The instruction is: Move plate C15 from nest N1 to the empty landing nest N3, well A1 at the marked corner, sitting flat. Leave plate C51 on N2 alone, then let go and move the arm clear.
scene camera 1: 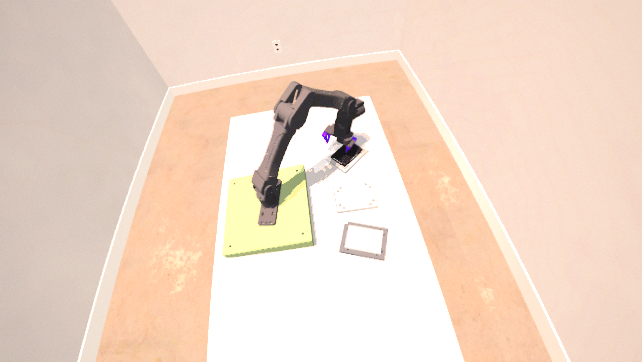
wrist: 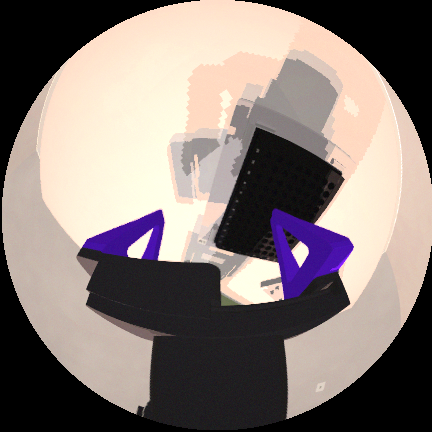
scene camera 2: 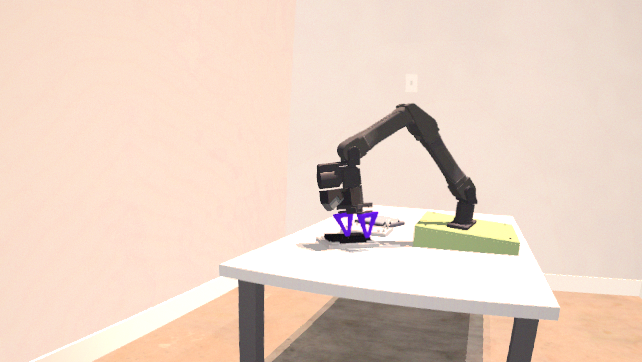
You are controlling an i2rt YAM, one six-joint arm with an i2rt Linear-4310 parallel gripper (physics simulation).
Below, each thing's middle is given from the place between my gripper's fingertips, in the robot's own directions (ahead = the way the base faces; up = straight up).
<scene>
Right now the black perforated plate [wrist: 276,173] is 40 mm ahead of my hand, 20 mm to the right of it and 10 mm below it.
</scene>
